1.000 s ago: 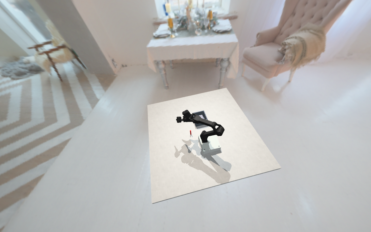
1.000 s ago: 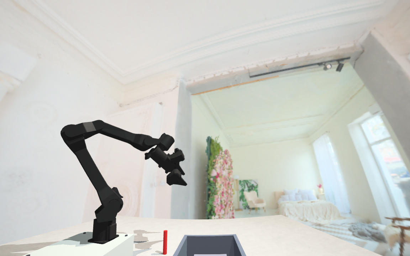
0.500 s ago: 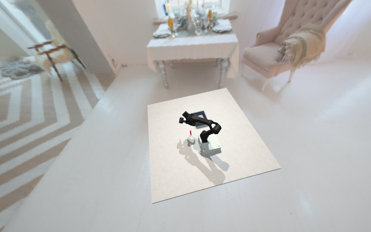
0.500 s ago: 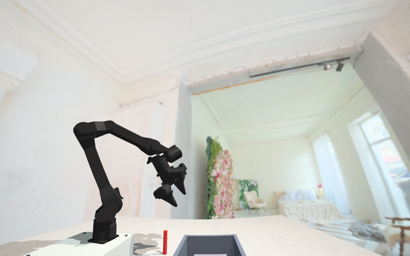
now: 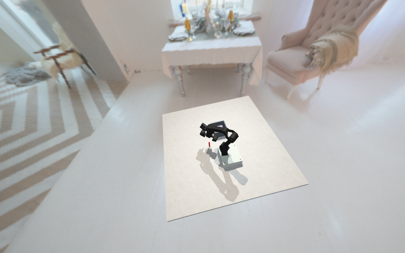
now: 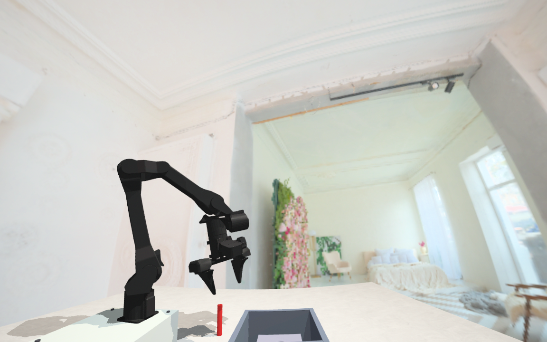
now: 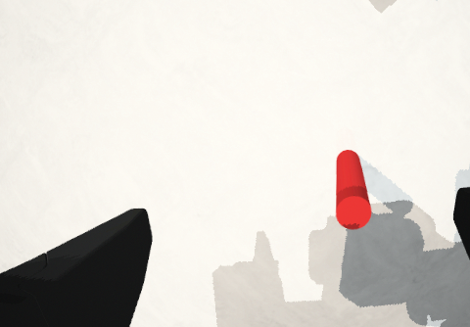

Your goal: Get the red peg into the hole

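My gripper tip is 2 cm past the red peg and 8 cm above it. The rest, counted from my gripper tip: grey box: 17 cm ahead, 15 cm to the right, 10 cm below.
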